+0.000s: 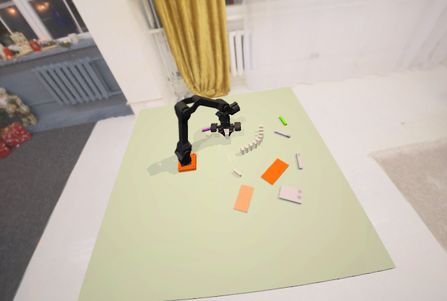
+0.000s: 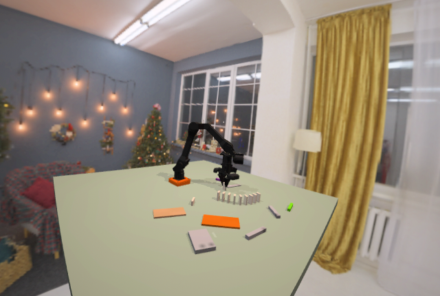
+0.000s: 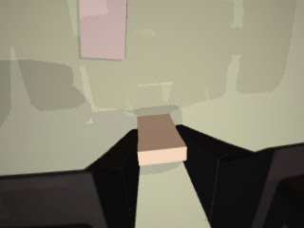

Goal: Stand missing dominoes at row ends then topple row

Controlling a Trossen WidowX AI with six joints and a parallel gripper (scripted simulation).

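My gripper tip is 10 mm past the peach plate, 430 mm to the left of it and 20 mm above it. Also, from my gripper tip: green stick: 400 mm ahead, 40 mm to the left, 20 mm below; then purple stick: 120 mm behind, 120 mm to the left, 20 mm below; then orange plate: 200 mm ahead, 320 mm to the right, 20 mm below.
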